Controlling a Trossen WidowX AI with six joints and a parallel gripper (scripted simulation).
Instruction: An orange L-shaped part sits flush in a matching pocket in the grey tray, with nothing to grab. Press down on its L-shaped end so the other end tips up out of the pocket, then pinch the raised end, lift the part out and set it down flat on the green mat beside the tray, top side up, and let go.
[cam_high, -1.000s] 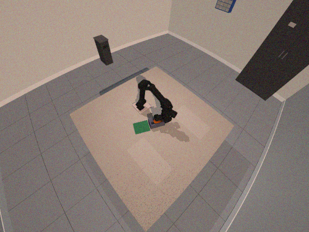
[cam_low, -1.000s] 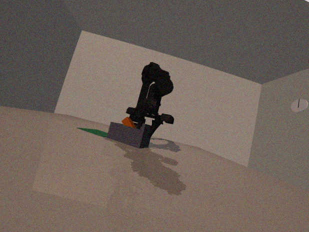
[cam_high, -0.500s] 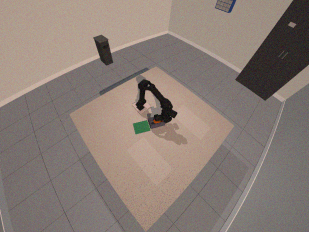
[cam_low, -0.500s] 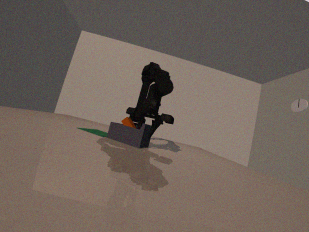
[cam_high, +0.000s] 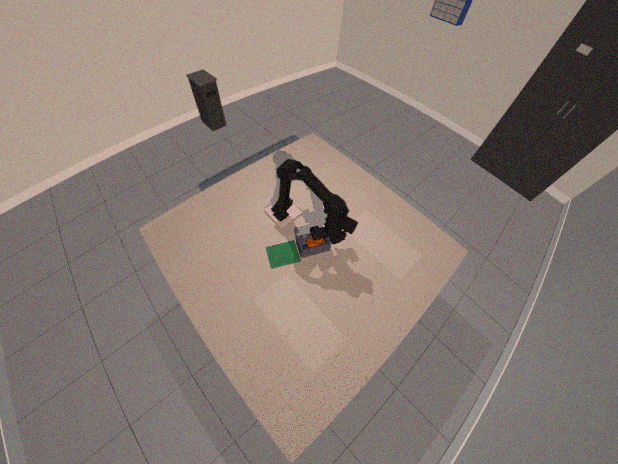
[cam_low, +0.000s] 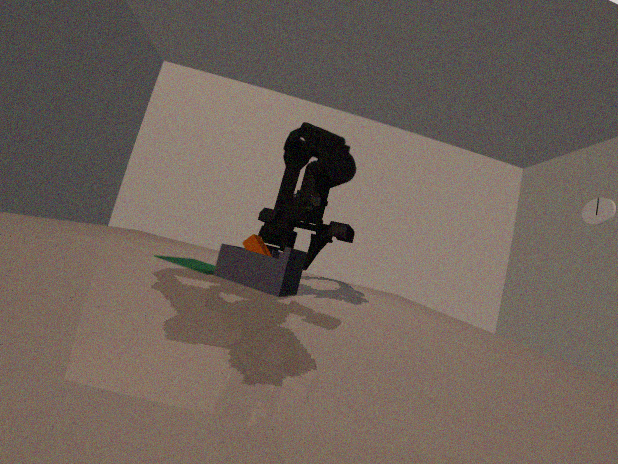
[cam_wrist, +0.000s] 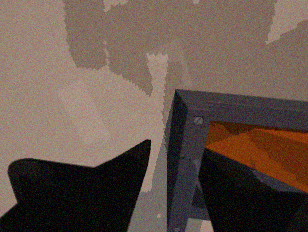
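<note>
Now: gripper tip 30 mm past the orange l-shaped part, 40 mm to the left of it and 10 mm above it. Also, from my gripper tip: green mat: 110 mm behind, 200 mm to the right, 70 mm below.
</note>
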